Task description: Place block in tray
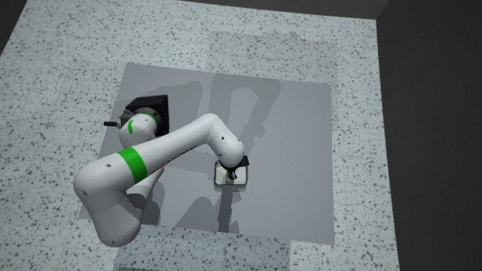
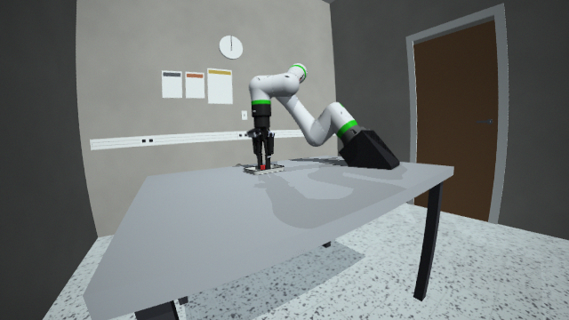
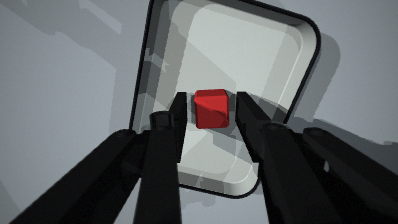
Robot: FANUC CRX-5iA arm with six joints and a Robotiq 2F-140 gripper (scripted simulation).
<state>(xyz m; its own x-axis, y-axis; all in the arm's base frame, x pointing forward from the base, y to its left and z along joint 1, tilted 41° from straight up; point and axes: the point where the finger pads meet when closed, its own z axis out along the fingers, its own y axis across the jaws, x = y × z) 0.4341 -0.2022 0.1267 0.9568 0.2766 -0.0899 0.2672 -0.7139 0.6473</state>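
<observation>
Right now my hand is 3 cm above the red block. From my hand the other things lie so: white tray: 3 cm below.
</observation>
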